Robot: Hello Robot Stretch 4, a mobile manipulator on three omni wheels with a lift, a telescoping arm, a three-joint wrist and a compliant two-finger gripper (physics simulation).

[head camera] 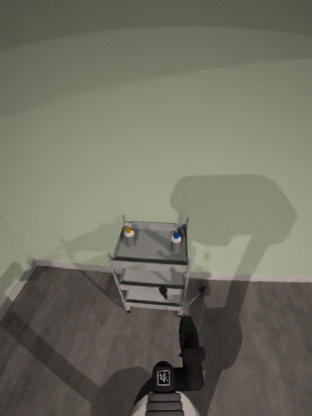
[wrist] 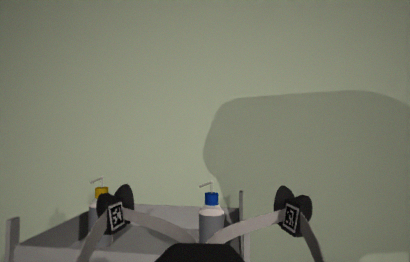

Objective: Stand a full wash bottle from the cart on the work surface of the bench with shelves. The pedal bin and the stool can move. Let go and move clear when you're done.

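Places are measured from the robot's base along level axes (x ahead, y left, z up), in millimetres.
Pixels of known places: hand, its tool point: [head camera: 182, 287] [wrist: 203, 204].
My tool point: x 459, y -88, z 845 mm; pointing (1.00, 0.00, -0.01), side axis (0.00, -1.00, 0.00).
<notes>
For each thing: its middle in the pictures, then the offset to it from my tool point.
- wash bottle with a blue cap, middle of its body: [wrist: 208, 216] [head camera: 174, 239] 8 mm right, 372 mm ahead, 123 mm down
- wash bottle with a yellow cap, middle of its body: [wrist: 98, 209] [head camera: 128, 234] 281 mm left, 428 mm ahead, 123 mm down
A wash bottle with a blue cap [head camera: 176, 243] [wrist: 211, 222] stands upright at the right of the top tray of the grey cart [head camera: 150, 262] [wrist: 50, 253]. A wash bottle with a yellow cap [head camera: 130, 238] [wrist: 101, 192] stands upright at the left of that tray. Both have grey bodies and white shoulders; I cannot tell how full they are. My gripper [head camera: 182, 290] [wrist: 204, 209] is open and empty, in front of the cart and apart from it. In the wrist view the blue-capped bottle shows between the fingers, further off. The left finger partly covers the yellow-capped bottle. The bench does not show.
The cart has two lower shelves and stands close to the green wall [head camera: 150, 125] [wrist: 150, 100]. Raised corner posts and a rim edge its top tray. A corner of the room lies to the left. The pedal bin and the stool do not show.
</notes>
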